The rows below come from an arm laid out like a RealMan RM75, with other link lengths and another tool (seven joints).
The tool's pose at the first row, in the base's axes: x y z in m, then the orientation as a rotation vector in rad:
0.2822, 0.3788, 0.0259, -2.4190, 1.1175, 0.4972
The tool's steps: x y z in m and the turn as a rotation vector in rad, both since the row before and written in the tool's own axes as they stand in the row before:
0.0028, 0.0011, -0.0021, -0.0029, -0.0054, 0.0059
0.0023, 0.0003, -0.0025, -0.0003, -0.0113, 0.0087
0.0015, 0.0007, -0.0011, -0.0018, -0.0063, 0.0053
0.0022, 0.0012, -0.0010, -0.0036, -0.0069, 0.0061
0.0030, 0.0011, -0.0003, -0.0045, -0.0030, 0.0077
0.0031, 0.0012, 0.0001, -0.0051, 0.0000, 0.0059
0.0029, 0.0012, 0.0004, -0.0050, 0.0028, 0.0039
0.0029, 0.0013, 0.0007, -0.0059, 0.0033, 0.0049
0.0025, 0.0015, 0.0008, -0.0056, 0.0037, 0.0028
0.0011, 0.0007, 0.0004, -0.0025, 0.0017, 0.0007
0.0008, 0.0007, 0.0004, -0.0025, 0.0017, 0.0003
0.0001, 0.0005, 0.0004, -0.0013, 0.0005, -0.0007
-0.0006, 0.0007, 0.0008, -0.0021, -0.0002, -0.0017
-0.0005, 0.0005, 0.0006, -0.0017, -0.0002, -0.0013
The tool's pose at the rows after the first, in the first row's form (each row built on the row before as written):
0.2833, 0.3753, 0.0261, -2.4161, 1.1227, 0.5073
0.2848, 0.3724, 0.0270, -2.4066, 1.1290, 0.5233
0.2853, 0.3705, 0.0270, -2.4025, 1.1330, 0.5335
0.2858, 0.3679, 0.0265, -2.3992, 1.1377, 0.5459
0.2867, 0.3652, 0.0250, -2.3980, 1.1461, 0.5550
0.2875, 0.3626, 0.0231, -2.3997, 1.1535, 0.5605
0.2881, 0.3603, 0.0210, -2.4037, 1.1595, 0.5621
0.2886, 0.3581, 0.0187, -2.4083, 1.1670, 0.5641
0.2887, 0.3561, 0.0165, -2.4138, 1.1720, 0.5647
0.2887, 0.3552, 0.0155, -2.4165, 1.1736, 0.5648
0.2885, 0.3545, 0.0146, -2.4194, 1.1747, 0.5647
0.2881, 0.3544, 0.0141, -2.4211, 1.1740, 0.5648
0.2870, 0.3548, 0.0136, -2.4235, 1.1717, 0.5660
0.2862, 0.3551, 0.0133, -2.4254, 1.1699, 0.5671

